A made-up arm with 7 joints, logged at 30 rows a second.
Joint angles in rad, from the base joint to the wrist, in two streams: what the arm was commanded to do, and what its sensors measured. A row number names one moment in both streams.
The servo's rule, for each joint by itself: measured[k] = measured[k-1] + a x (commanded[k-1-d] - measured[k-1]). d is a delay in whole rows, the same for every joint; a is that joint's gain. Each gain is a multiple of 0.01, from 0.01 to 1. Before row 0 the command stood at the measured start. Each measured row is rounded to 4 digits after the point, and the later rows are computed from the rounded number. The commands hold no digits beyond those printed.
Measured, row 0: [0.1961, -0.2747, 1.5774, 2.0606, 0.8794, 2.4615, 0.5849]
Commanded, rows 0 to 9: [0.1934, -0.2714, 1.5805, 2.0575, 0.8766, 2.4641, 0.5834]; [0.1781, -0.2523, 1.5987, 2.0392, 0.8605, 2.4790, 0.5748]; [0.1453, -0.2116, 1.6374, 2.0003, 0.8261, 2.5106, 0.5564]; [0.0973, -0.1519, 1.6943, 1.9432, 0.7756, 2.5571, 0.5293]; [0.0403, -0.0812, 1.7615, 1.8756, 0.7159, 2.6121, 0.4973]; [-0.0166, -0.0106, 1.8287, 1.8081, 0.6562, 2.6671, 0.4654]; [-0.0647, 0.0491, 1.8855, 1.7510, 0.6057, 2.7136, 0.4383]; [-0.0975, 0.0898, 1.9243, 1.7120, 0.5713, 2.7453, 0.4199]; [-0.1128, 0.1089, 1.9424, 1.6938, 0.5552, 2.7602, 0.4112]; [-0.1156, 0.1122, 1.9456, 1.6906, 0.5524, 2.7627, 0.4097]
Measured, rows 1 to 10: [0.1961, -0.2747, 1.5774, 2.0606, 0.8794, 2.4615, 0.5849]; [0.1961, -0.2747, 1.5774, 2.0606, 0.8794, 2.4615, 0.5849]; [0.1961, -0.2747, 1.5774, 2.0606, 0.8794, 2.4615, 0.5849]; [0.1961, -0.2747, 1.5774, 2.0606, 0.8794, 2.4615, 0.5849]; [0.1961, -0.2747, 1.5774, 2.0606, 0.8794, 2.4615, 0.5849]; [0.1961, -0.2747, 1.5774, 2.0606, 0.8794, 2.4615, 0.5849]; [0.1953, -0.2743, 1.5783, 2.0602, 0.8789, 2.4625, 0.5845]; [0.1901, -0.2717, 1.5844, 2.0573, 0.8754, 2.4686, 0.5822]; [0.1767, -0.2645, 1.6003, 2.0493, 0.8660, 2.4841, 0.5760]; [0.1529, -0.2510, 1.6285, 2.0344, 0.8488, 2.5111, 0.5648]
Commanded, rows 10 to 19: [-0.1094, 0.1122, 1.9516, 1.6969, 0.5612, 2.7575, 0.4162]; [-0.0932, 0.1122, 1.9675, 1.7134, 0.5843, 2.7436, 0.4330]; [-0.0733, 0.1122, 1.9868, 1.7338, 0.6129, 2.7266, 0.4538]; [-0.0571, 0.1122, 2.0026, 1.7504, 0.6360, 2.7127, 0.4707]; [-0.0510, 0.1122, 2.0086, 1.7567, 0.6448, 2.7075, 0.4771]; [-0.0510, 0.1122, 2.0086, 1.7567, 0.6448, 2.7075, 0.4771]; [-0.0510, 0.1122, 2.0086, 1.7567, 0.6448, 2.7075, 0.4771]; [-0.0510, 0.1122, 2.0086, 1.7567, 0.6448, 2.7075, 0.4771]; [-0.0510, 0.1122, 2.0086, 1.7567, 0.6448, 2.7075, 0.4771]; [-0.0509, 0.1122, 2.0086, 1.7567, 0.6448, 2.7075, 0.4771]
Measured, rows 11 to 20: [0.1191, -0.2306, 1.6684, 2.0122, 0.8235, 2.5485, 0.5486]; [0.0784, -0.2042, 1.7165, 1.9836, 0.7917, 2.5924, 0.5286]; [0.0355, -0.1738, 1.7672, 1.9510, 0.7564, 2.6372, 0.5069]; [-0.0044, -0.1422, 1.8143, 1.9175, 0.7212, 2.6772, 0.4860]; [-0.0369, -0.1121, 1.8527, 1.8862, 0.6897, 2.7079, 0.4680]; [-0.0605, -0.0852, 1.8806, 1.8588, 0.6636, 2.7282, 0.4540]; [-0.0752, -0.0615, 1.9019, 1.8361, 0.6441, 2.7390, 0.4449]; [-0.0806, -0.0407, 1.9216, 1.8189, 0.6327, 2.7407, 0.4420]; [-0.0784, -0.0224, 1.9412, 1.8070, 0.6289, 2.7355, 0.4448]; [-0.0720, -0.0062, 1.9596, 1.7991, 0.6302, 2.7271, 0.4510]
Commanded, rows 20 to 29: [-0.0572, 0.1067, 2.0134, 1.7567, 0.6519, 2.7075, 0.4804]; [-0.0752, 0.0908, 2.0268, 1.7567, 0.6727, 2.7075, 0.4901]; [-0.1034, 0.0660, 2.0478, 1.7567, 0.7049, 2.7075, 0.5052]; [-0.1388, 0.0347, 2.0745, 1.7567, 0.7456, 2.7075, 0.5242]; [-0.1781, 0.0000, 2.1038, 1.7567, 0.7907, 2.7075, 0.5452]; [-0.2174, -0.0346, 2.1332, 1.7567, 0.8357, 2.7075, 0.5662]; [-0.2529, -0.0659, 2.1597, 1.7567, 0.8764, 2.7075, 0.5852]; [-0.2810, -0.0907, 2.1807, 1.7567, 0.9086, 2.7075, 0.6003]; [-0.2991, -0.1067, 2.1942, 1.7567, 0.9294, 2.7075, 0.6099]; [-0.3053, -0.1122, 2.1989, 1.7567, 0.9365, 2.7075, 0.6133]
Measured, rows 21 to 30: [-0.0657, 0.0080, 1.9743, 1.7932, 0.6330, 2.7198, 0.4573]; [-0.0613, 0.0205, 1.9846, 1.7881, 0.6352, 2.7152, 0.4621]; [-0.0582, 0.0315, 1.9918, 1.7837, 0.6370, 2.7124, 0.4657]; [-0.0560, 0.0412, 1.9968, 1.7799, 0.6385, 2.7106, 0.4684]; [-0.0545, 0.0497, 2.0003, 1.7767, 0.6397, 2.7095, 0.4705]; [-0.0534, 0.0572, 2.0028, 1.7739, 0.6407, 2.7088, 0.4721]; [-0.0545, 0.0631, 2.0060, 1.7715, 0.6428, 2.7083, 0.4741]; [-0.0607, 0.0664, 2.0122, 1.7694, 0.6485, 2.7080, 0.4779]; [-0.0735, 0.0664, 2.0229, 1.7676, 0.6592, 2.7078, 0.4845]; [-0.0931, 0.0626, 2.0384, 1.7661, 0.6756, 2.7077, 0.4940]
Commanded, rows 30 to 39: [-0.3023, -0.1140, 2.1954, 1.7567, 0.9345, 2.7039, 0.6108]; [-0.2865, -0.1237, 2.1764, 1.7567, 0.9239, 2.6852, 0.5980]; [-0.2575, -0.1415, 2.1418, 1.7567, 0.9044, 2.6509, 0.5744]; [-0.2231, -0.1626, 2.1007, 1.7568, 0.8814, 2.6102, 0.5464]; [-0.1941, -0.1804, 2.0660, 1.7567, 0.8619, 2.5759, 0.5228]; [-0.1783, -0.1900, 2.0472, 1.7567, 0.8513, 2.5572, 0.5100]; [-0.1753, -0.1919, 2.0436, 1.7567, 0.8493, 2.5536, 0.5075]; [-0.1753, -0.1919, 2.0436, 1.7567, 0.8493, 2.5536, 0.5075]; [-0.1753, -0.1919, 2.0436, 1.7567, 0.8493, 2.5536, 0.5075]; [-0.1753, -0.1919, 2.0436, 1.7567, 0.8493, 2.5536, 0.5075]
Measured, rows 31 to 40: [-0.1186, 0.0551, 2.0580, 1.7648, 0.6975, 2.7076, 0.5063]; [-0.1482, 0.0443, 2.0806, 1.7637, 0.7238, 2.7076, 0.5207]; [-0.1796, 0.0311, 2.1043, 1.7627, 0.7528, 2.7076, 0.5362]; [-0.2100, 0.0165, 2.1272, 1.7619, 0.7824, 2.7076, 0.5516]; [-0.2367, 0.0017, 2.1473, 1.7612, 0.8103, 2.7076, 0.5656]; [-0.2573, -0.0120, 2.1628, 1.7606, 0.8343, 2.7076, 0.5770]; [-0.2708, -0.0242, 2.1726, 1.7601, 0.8533, 2.7062, 0.5851]; [-0.2755, -0.0361, 2.1737, 1.7596, 0.8667, 2.6984, 0.5882]; [-0.2701, -0.0487, 2.1641, 1.7592, 0.8739, 2.6808, 0.5849]; [-0.2560, -0.0624, 2.1451, 1.7589, 0.8753, 2.6547, 0.5757]
